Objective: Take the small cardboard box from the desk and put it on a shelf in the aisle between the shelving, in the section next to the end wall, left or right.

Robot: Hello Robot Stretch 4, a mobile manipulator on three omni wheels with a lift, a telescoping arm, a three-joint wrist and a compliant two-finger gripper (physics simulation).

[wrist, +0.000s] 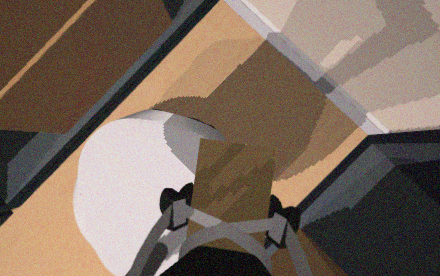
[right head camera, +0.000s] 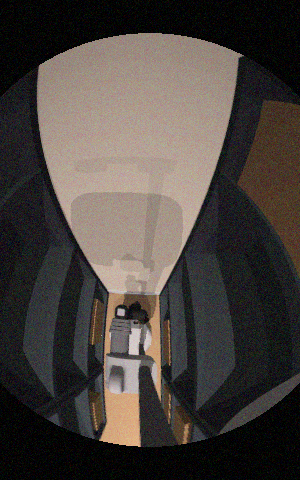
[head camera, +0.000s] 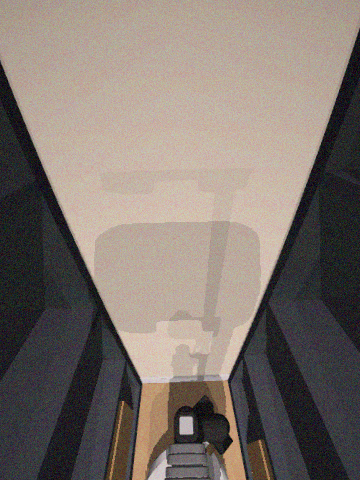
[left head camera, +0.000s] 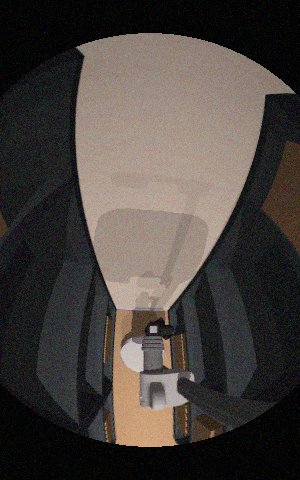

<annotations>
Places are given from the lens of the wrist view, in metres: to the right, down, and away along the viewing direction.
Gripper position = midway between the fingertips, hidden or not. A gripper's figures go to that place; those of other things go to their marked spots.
my gripper [wrist: 229,204]: 0.01, 0.06, 0.25
small cardboard box [wrist: 233,181]: 0.01, 0.03, 0.20
</annotations>
